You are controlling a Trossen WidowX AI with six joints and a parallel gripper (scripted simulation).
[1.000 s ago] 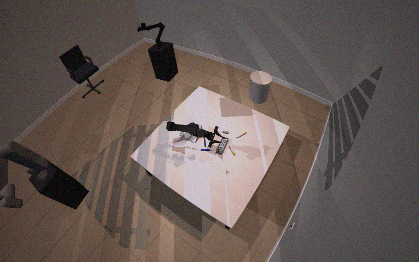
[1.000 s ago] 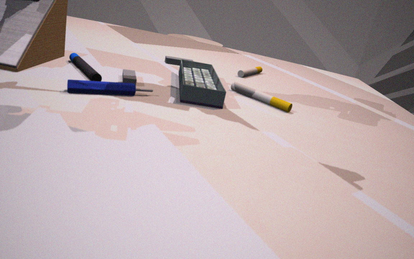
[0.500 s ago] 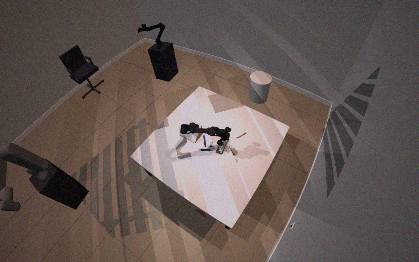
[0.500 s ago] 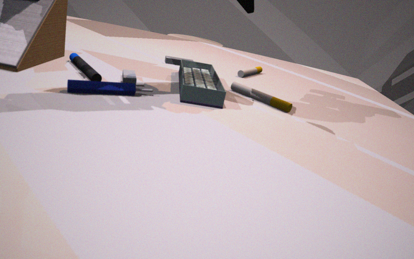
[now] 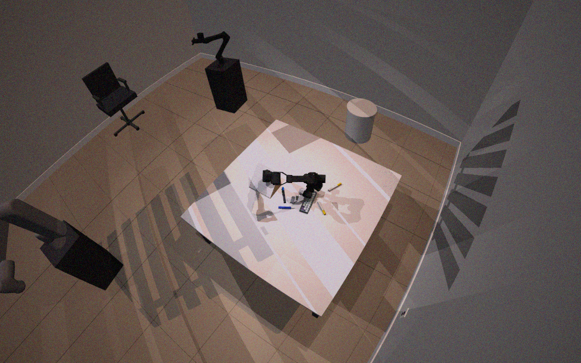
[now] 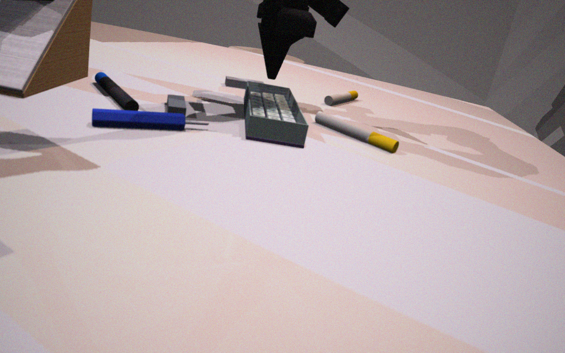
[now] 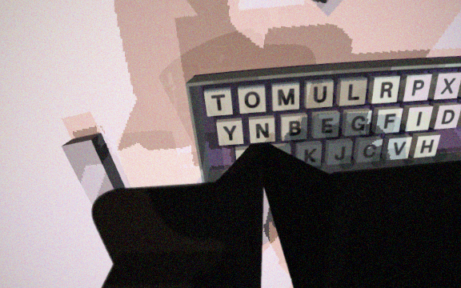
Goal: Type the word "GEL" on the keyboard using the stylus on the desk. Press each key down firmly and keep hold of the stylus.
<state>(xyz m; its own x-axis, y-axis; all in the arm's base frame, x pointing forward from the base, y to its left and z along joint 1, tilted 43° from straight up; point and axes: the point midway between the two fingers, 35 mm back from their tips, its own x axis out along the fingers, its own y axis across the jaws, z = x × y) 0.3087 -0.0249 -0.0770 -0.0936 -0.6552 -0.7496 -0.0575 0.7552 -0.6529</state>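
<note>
Right now my gripper tip is 6 cm to the left of the G key and 3 cm above it. The rest, counted from my gripper tip: L key: 5 cm to the right, 3 cm below, 2 cm ahead; stylus tip: 16 cm to the right, 7 cm behind, 3 cm below; blue stylus: 17 cm to the right, 10 cm behind, 3 cm below.
</note>
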